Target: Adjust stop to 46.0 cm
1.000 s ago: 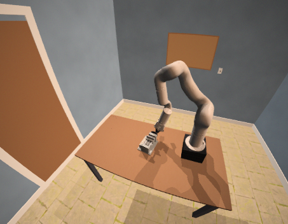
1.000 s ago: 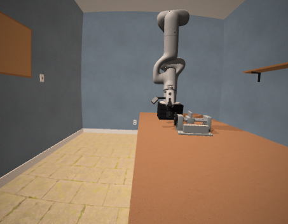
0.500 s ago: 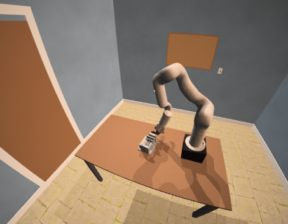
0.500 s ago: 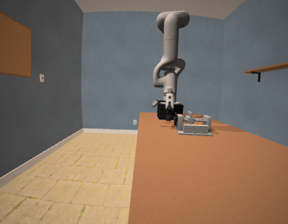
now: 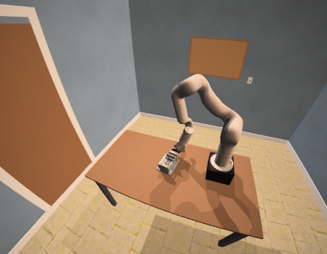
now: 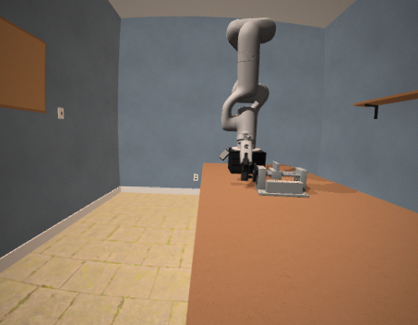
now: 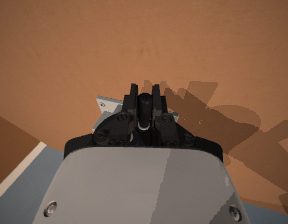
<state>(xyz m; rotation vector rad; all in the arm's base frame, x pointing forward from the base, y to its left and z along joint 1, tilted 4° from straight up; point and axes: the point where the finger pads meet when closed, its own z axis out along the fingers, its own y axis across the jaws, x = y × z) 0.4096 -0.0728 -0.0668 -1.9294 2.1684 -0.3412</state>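
Now: the black handwheel 2 cm to the left of my hand and 1 cm ahead of it. Also, from my hand: dark round handwheel handle (1 cm to the left).
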